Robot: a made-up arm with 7 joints.
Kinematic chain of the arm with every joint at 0, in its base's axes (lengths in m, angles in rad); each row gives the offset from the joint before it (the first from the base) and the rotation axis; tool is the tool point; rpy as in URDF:
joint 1: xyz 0 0 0.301 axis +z
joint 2: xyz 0 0 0 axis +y
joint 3: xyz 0 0 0.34 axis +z
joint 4: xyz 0.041 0 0 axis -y
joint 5: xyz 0.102 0 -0.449 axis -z
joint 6: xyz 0 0 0 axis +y
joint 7: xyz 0.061 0 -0.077 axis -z
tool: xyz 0 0 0 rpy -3.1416 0 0
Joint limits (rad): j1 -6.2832..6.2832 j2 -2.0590..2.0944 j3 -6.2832..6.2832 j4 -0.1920..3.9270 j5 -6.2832..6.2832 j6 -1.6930..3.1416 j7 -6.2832..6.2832
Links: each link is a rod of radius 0.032 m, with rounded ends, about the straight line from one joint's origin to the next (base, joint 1, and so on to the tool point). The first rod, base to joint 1, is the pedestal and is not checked.
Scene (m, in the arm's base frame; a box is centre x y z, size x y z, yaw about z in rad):
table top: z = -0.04
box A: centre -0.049 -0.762 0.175 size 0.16 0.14 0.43 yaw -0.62
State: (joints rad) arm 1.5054 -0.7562 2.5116 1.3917 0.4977 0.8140 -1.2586
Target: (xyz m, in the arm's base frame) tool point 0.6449 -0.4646 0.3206
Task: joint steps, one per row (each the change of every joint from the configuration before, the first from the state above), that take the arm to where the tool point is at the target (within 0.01 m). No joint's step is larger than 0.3 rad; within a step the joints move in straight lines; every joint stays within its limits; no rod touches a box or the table.
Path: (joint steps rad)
1: 0.2260 0.2350 -0.0624 -0.2039 -0.1782 0.0910 0.0477
2: 0.2260 0.2351 -0.0623 -0.2039 -0.1782 0.0909 0.0476
3: 0.2260 0.2350 -0.0624 -0.2039 -0.1782 0.0910 0.0477
4: 0.0762 -0.1873 0.2133 0.2683 0.1370 -0.0840 -0.0357
5: 0.0761 -0.1874 0.2132 0.2684 0.1370 -0.0839 -0.0358
6: 0.0762 -0.1873 0.2133 0.2684 0.1371 -0.0840 -0.0357
7: 0.0761 -0.1873 0.2132 0.2683 0.1370 -0.0839 -0.0358

